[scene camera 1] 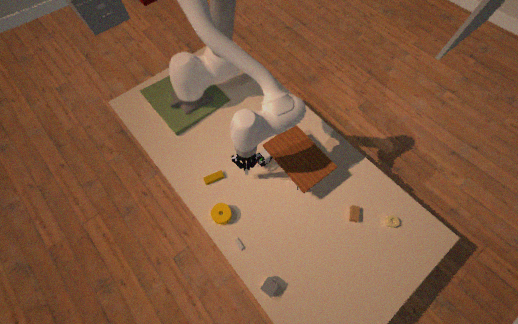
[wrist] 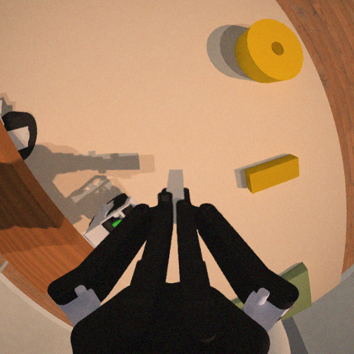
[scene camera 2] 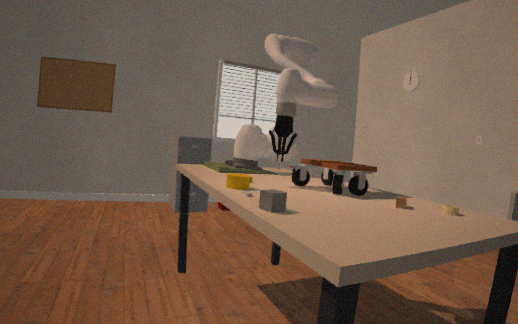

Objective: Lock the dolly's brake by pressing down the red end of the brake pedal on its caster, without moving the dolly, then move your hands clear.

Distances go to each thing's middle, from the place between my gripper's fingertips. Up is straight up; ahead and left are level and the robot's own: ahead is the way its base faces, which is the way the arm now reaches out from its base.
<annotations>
Now: hand 8 cm short of the wooden dolly [scene camera 1: 303, 161], 20 cm to the right of it and 1 cm above it. Round my hand: yellow disc [wrist: 268, 51]: 8 cm ahead, 21 cm to the right, 5 cm below.
</annotations>
